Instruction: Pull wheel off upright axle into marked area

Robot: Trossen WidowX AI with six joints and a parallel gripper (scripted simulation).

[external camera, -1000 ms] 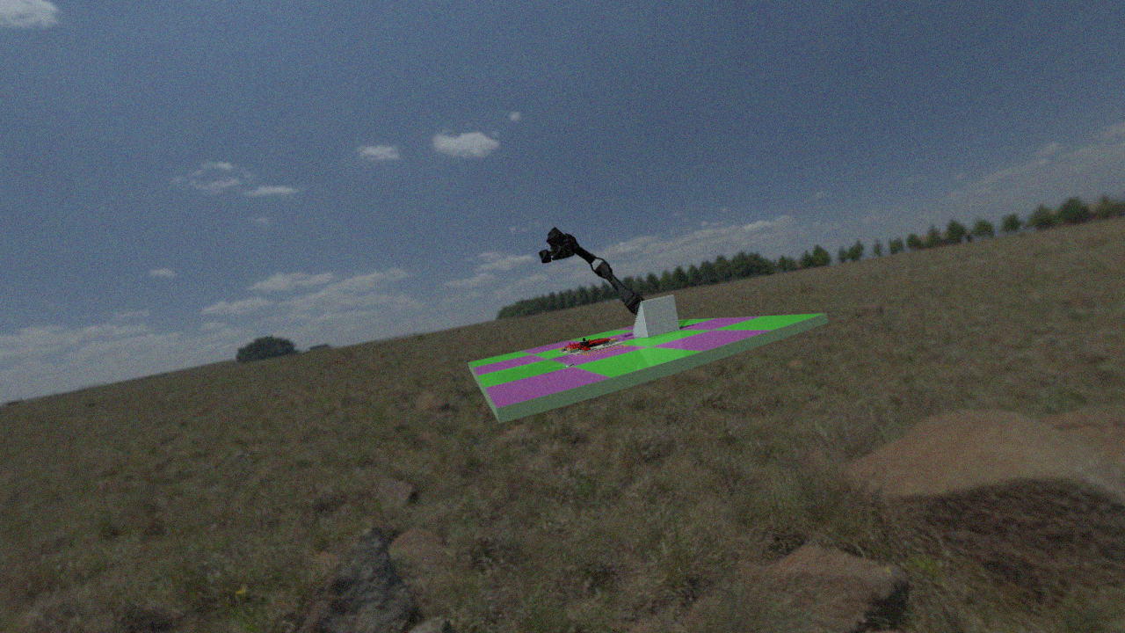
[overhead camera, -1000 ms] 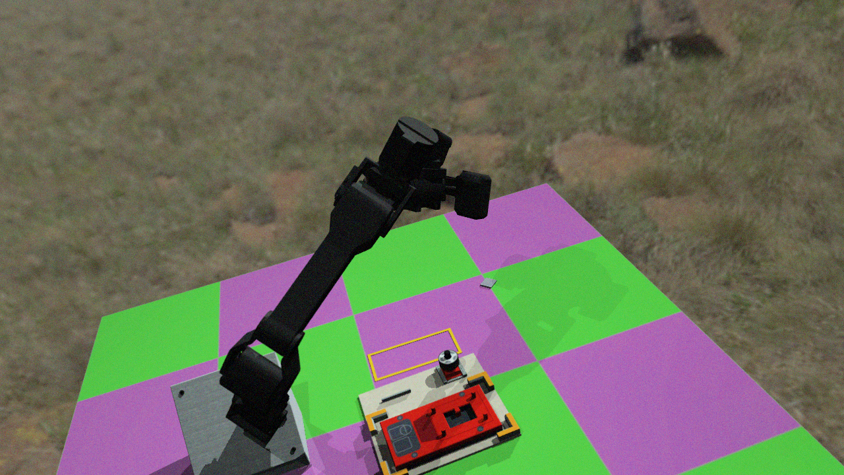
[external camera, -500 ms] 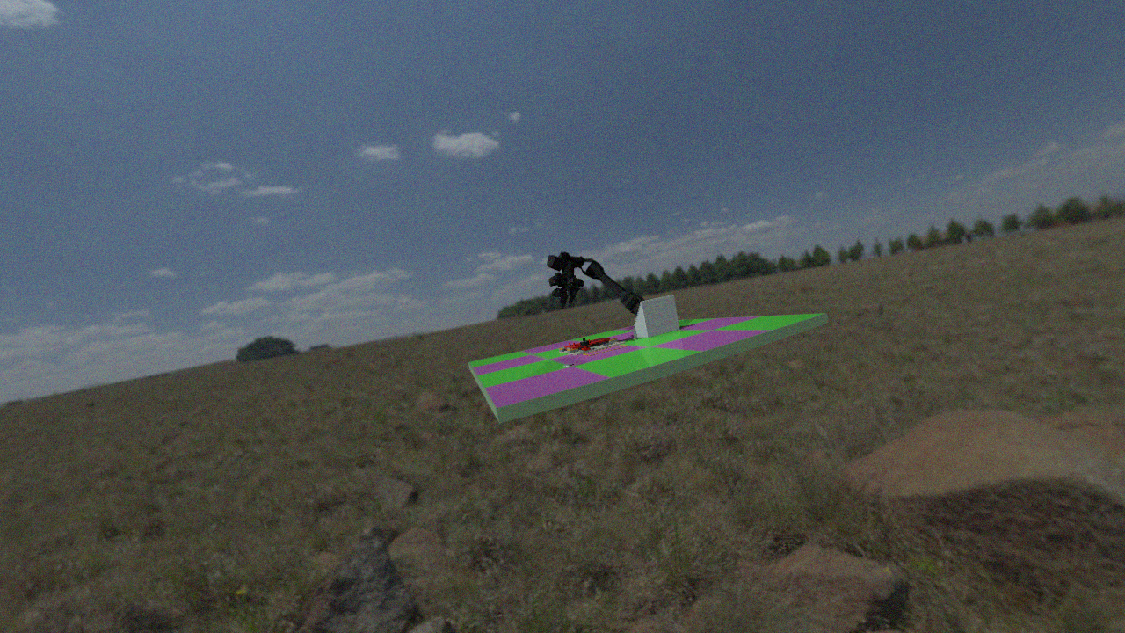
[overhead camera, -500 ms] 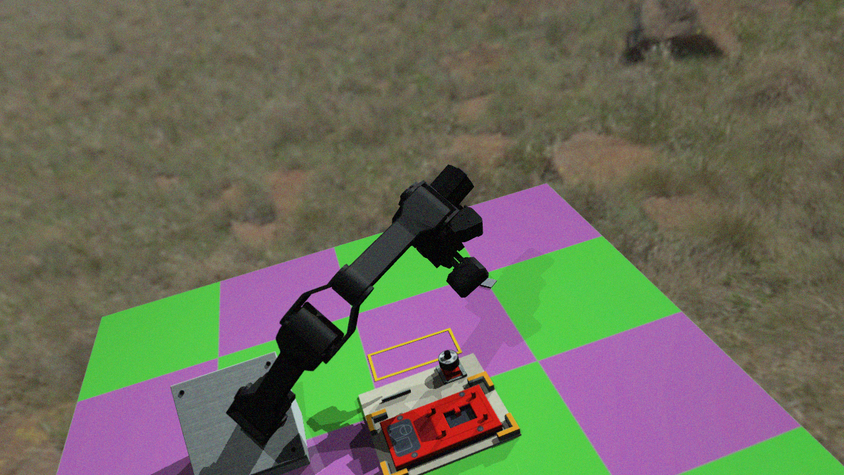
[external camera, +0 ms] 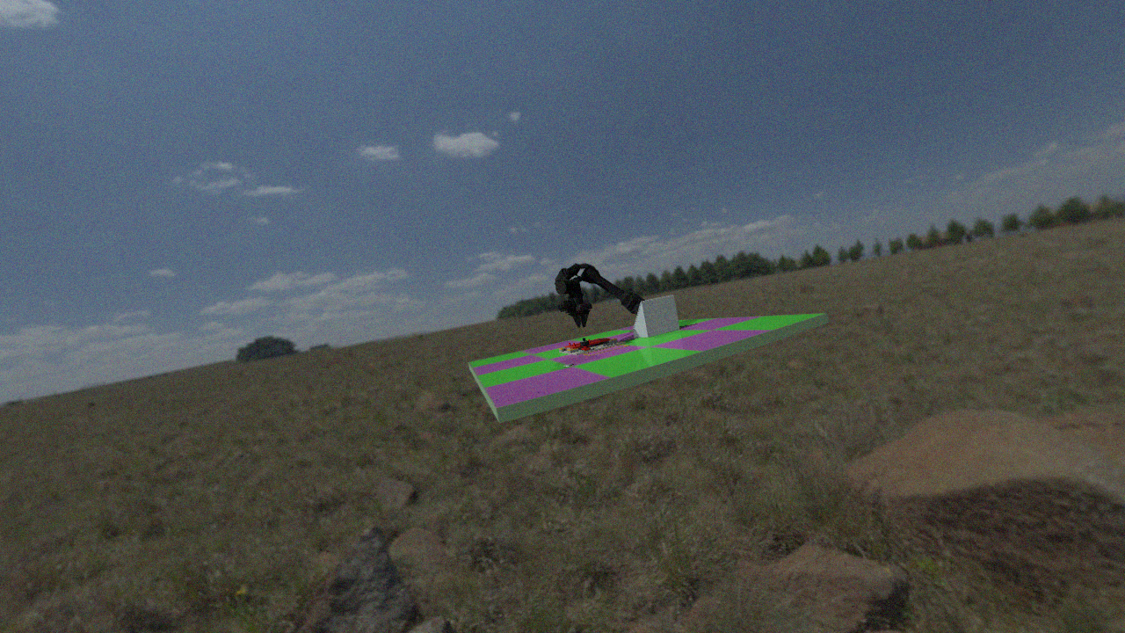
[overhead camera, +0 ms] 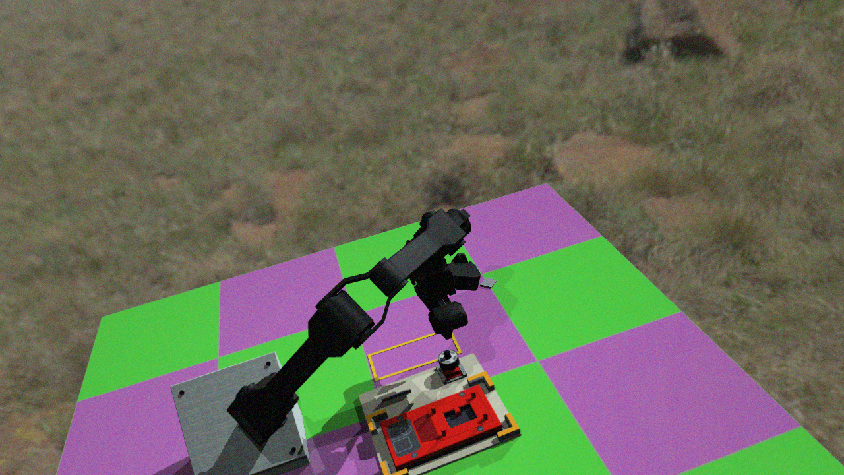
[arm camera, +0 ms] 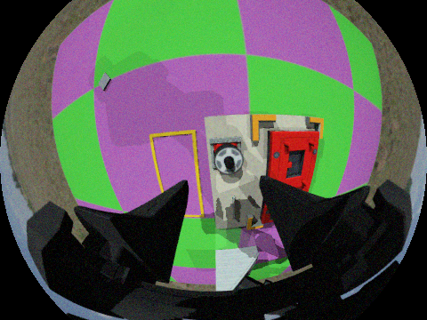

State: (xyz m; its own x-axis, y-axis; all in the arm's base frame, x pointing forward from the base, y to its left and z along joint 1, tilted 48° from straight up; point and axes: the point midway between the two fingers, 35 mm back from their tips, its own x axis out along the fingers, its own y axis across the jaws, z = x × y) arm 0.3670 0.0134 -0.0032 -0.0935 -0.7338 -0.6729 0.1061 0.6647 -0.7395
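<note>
The black upright axle is 8 cm below my gripper tip, 1 cm to the right of it and 1 cm behind it. Round my gripper tip: grey fixture board 10 cm to the right, 10 cm below, 7 cm behind.
</note>
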